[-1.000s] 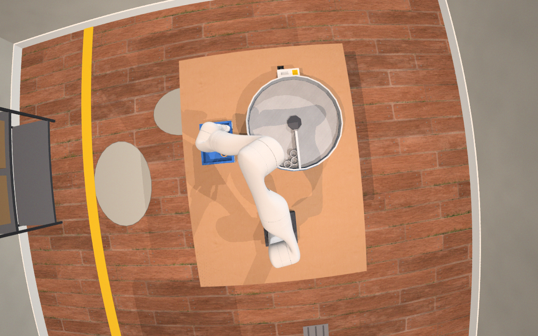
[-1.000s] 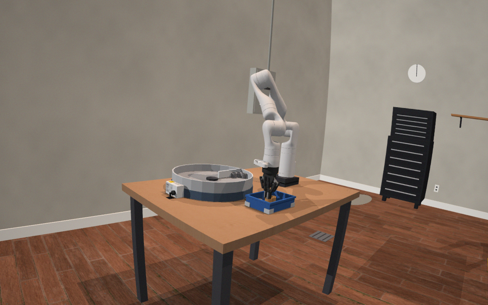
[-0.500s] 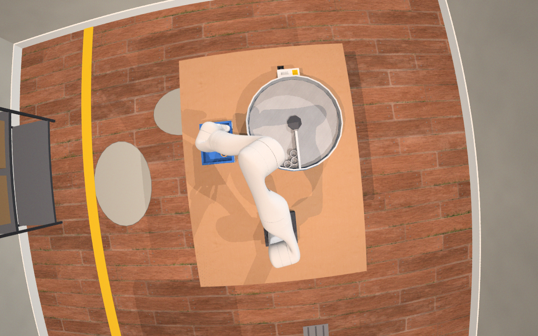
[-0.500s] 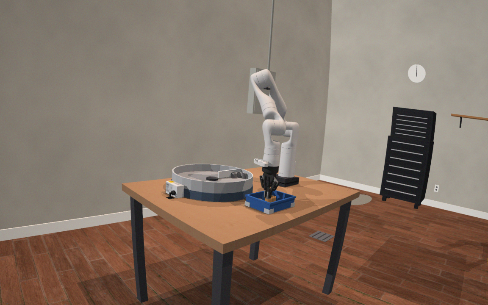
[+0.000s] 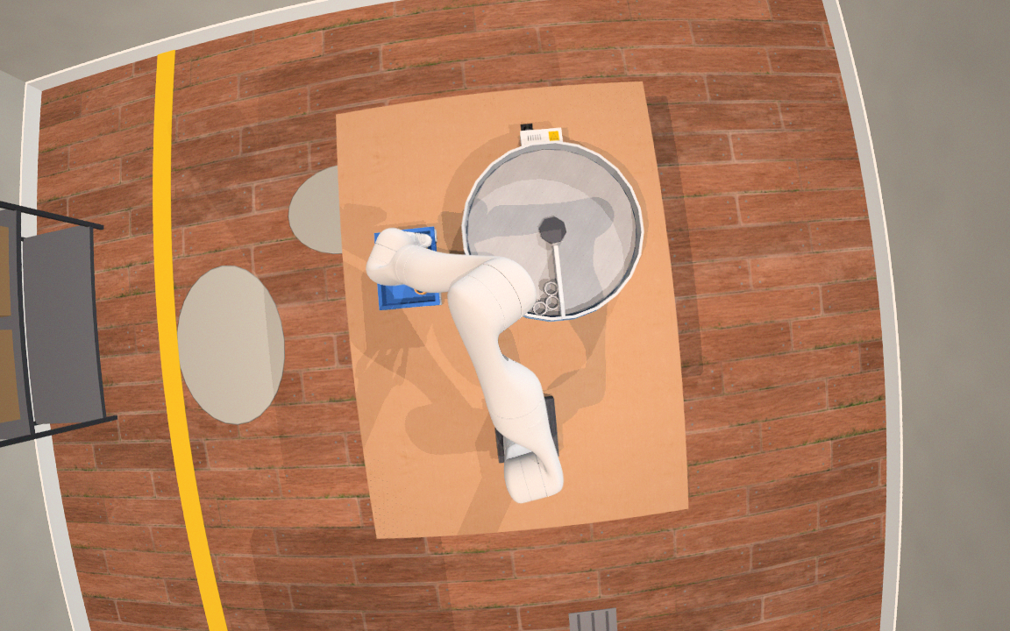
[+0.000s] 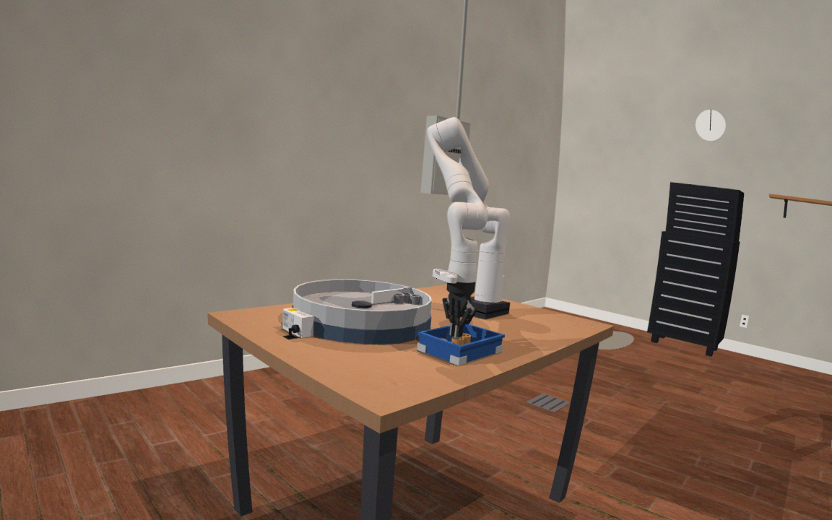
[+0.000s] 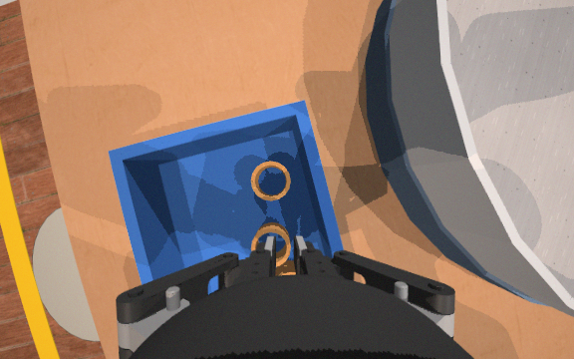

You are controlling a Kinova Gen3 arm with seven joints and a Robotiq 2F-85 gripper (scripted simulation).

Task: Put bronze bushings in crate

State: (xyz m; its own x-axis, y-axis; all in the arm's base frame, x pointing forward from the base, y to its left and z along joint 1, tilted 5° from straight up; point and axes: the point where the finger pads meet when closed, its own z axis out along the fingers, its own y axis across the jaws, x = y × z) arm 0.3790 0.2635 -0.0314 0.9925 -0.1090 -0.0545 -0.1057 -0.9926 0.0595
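The blue crate is 30 mm to the left of my hand, 20 mm below it and 10 mm ahead of it. Also, from my hand: turning table 310 mm to the right, 110 mm ahead.
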